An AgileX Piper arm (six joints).
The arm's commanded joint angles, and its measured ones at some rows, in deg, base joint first. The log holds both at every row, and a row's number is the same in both.
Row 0, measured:
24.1, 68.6, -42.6, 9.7, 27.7, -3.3
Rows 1 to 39, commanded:
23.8, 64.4, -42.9, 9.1, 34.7, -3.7
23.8, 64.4, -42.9, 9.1, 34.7, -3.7
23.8, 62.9, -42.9, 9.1, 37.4, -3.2
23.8, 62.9, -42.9, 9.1, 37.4, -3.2
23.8, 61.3, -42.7, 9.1, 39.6, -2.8
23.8, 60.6, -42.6, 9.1, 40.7, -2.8
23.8, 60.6, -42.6, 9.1, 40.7, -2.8
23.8, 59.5, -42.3, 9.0, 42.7, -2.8
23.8, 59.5, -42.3, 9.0, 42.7, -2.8
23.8, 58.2, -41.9, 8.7, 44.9, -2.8
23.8, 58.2, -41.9, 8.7, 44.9, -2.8
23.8, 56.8, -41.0, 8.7, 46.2, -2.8
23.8, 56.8, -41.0, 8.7, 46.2, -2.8
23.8, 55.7, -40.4, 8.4, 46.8, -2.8
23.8, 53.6, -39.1, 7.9, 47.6, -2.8
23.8, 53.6, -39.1, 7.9, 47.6, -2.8
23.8, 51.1, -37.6, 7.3, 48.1, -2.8
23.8, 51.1, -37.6, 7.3, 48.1, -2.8
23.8, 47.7, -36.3, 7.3, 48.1, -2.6
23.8, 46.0, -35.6, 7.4, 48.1, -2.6
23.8, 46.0, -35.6, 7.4, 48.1, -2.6
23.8, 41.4, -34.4, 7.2, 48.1, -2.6
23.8, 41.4, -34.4, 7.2, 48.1, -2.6
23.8, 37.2, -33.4, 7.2, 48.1, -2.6
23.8, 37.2, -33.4, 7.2, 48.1, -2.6
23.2, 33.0, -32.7, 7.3, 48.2, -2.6
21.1, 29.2, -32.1, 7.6, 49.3, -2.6
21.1, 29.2, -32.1, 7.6, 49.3, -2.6
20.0, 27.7, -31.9, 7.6, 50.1, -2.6
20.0, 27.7, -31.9, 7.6, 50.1, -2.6
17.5, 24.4, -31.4, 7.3, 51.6, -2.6
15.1, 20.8, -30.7, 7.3, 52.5, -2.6
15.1, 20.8, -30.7, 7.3, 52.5, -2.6
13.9, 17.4, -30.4, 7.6, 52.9, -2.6
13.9, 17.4, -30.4, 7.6, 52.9, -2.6
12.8, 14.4, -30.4, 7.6, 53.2, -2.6
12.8, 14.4, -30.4, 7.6, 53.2, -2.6
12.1, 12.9, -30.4, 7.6, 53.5, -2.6
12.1, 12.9, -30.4, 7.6, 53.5, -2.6
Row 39, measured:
13.9, 16.7, -30.7, 7.6, 52.8, -2.8
